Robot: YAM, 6 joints.
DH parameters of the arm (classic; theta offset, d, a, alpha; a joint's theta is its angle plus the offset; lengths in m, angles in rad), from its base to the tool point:
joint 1: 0 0.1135 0.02 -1.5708
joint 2: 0 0 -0.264 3.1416
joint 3: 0.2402 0 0.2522 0
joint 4: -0.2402 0 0.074 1.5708
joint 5: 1.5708 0 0 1.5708
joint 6: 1.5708 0.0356 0 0
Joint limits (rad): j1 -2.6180..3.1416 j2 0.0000..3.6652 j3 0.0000..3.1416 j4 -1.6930..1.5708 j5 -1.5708..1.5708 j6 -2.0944..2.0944
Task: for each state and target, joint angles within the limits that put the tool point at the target. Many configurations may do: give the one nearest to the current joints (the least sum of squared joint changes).
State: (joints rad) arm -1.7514 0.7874 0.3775 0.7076 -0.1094 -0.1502
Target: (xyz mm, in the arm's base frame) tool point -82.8 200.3 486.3
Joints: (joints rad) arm -1.1764 0.1089 1.1673 0.9066 -0.0144 -0.1502
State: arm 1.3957 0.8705 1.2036 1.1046 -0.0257 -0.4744
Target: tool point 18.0 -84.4 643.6
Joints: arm 1.7389 0.8533 1.7500 1.0352 0.1019 -0.4744
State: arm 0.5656 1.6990 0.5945 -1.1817 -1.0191 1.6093
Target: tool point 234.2 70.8 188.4
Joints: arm 0.1693 1.5940 0.9557 -1.1041 -1.0202 1.6093
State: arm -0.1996 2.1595 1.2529 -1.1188 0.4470 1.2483
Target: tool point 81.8 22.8 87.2
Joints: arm 0.3535 2.0643 0.4445 -1.4188 0.1958 1.2483
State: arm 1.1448 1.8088 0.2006 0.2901 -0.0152 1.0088
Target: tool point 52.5 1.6 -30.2
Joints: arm 0.3040 2.4276 0.1211 0.2581 0.4098 1.0088
